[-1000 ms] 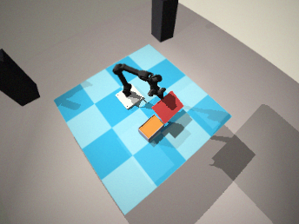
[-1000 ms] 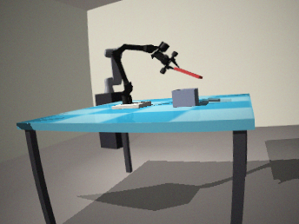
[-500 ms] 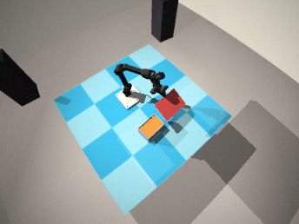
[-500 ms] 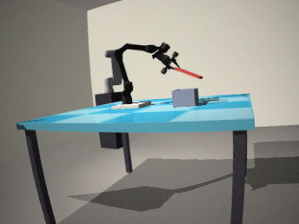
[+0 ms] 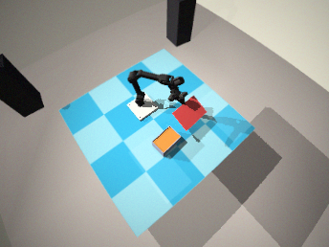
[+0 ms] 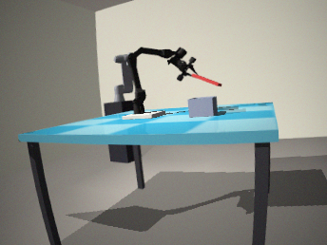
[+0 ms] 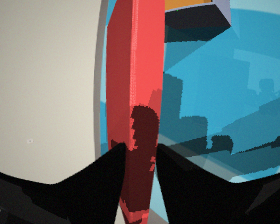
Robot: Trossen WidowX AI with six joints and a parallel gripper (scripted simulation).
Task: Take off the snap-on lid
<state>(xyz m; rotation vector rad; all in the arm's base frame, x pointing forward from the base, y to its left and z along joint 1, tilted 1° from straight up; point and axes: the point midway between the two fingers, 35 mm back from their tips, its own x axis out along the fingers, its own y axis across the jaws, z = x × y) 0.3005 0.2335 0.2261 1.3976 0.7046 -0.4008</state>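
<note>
Now: the red lid 70 mm ahead of my gripper tip, 10 mm to the left of it and 30 mm below it. The rest, counted from my gripper tip: grey storage box (120 mm ahead, 240 mm to the right, 180 mm below).
</note>
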